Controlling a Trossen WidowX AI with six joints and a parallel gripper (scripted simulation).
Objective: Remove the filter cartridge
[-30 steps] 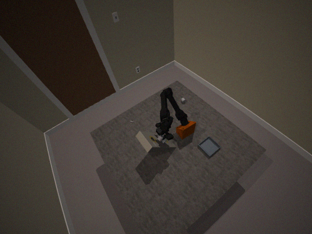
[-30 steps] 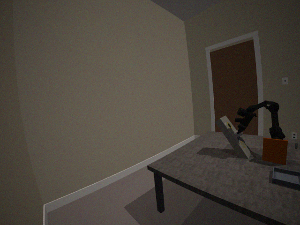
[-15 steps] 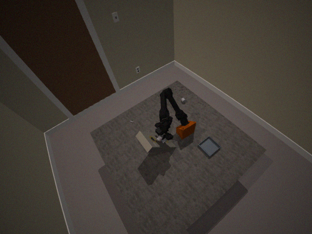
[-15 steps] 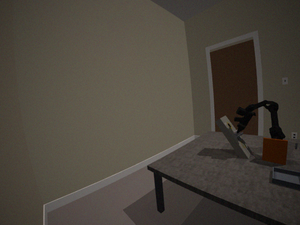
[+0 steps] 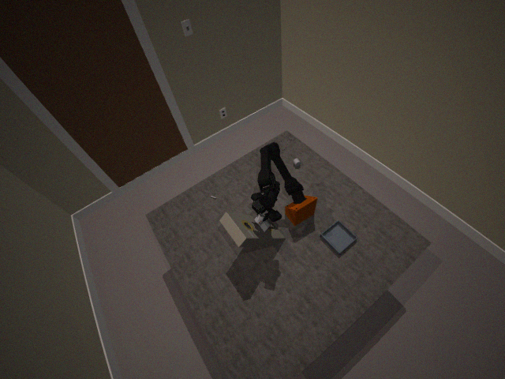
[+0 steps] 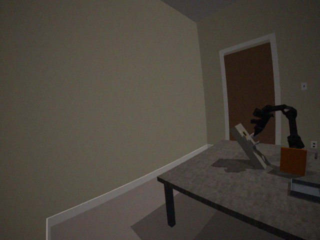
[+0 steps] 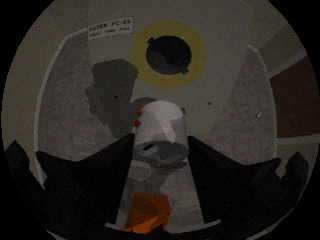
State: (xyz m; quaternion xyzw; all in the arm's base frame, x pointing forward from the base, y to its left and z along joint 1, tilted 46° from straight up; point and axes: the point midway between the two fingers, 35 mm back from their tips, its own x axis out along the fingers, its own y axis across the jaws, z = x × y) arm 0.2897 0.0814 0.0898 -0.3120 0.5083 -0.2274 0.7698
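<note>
My gripper tip is now 330 mm past the grey tray, 290 mm to the right of it and 240 mm above it. Round my gripper tip: round filter cartridge right at my gripper tip; then service panel 80 mm below, 50 mm ahead, 10 mm to the right.
</note>
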